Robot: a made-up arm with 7 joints.
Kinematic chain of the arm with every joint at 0, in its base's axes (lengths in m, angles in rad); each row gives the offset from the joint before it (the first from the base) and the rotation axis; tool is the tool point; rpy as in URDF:
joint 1: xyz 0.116 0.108 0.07 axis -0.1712 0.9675 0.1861
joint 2: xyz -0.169 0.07 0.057 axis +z
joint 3: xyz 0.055 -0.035 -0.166 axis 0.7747 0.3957 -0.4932
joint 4: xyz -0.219 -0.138 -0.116 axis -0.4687 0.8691 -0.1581
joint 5: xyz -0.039 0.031 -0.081 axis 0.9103 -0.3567 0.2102
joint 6: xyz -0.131 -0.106 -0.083 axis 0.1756 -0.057 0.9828
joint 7: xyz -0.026 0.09 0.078 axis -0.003 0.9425 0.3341
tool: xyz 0.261 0.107 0.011 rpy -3.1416 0 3.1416
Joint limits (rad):
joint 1: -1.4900..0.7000
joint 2: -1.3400..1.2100
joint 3: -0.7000..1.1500
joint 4: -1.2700..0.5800
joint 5: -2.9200..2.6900
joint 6: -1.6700..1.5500
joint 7: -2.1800..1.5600
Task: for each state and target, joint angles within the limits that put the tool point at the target. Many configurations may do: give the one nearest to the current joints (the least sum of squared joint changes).
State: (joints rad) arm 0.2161 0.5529 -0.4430 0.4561 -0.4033 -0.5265 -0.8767
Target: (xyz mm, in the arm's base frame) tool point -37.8 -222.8 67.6
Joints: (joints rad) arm 0.4993 0.0309 -0.3972 0.4626 -0.0809 -1.1506 -0.4726
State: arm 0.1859 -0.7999 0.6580 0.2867 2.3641 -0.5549 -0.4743
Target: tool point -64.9 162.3 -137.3
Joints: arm 0.1016 -0.7961 0.7352 -0.1559 2.5423 -1.0556 0.0356
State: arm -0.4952 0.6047 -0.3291 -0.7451 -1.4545 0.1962 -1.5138
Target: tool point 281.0 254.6 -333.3
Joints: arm -1.0976 0.5359 -0.4751 -0.4975 -1.8685 0.1321 -1.4585
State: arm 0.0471 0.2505 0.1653 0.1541 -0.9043 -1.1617 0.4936
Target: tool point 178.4 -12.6 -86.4
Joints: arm -0.0171 0.9654 -0.1045 0.2226 -1.1679 -1.0322 -0.1300
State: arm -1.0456 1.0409 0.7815 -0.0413 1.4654 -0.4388 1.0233
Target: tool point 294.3 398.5 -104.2
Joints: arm -1.4900 0.5419 0.8800 -0.1719 1.3281 -0.9780 0.8540
